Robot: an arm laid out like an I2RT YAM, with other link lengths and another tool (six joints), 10 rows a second.
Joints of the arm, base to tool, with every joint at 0 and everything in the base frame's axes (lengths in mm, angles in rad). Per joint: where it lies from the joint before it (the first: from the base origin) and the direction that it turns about. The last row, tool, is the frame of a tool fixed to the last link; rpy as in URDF.
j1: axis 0 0 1 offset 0 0 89.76
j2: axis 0 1 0 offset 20.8 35.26 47.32
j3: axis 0 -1 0 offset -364.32 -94.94 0
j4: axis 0 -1 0 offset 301.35 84.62 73.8
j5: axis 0 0 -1 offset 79.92 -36.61 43.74
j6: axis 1 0 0 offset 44.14 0 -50.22
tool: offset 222 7 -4 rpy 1.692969 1.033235 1.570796
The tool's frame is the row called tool.
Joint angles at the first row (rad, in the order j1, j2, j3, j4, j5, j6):
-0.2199, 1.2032, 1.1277, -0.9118, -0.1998, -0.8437
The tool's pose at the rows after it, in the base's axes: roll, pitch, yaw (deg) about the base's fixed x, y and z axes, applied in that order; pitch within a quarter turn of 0, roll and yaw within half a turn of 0; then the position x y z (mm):
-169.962 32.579 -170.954 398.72 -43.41 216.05
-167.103 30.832 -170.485 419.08 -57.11 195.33
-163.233 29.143 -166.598 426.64 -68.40 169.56
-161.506 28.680 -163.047 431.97 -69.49 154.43
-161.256 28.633 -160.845 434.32 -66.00 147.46
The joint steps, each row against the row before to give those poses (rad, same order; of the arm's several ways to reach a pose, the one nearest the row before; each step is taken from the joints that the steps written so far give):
0.0564, 0.0903, 0.0148, 0.0514, 0.0799, 0.0347
0.0125, 0.0711, -0.0031, 0.0586, 0.0585, -0.0001
0.0022, 0.0356, -0.0482, 0.0737, 0.0395, -0.0608
0.0000, 0.0180, -0.0354, 0.0554, -0.0005, -0.0547
0.0000, 0.0081, -0.0163, 0.0244, -0.0153, -0.0333

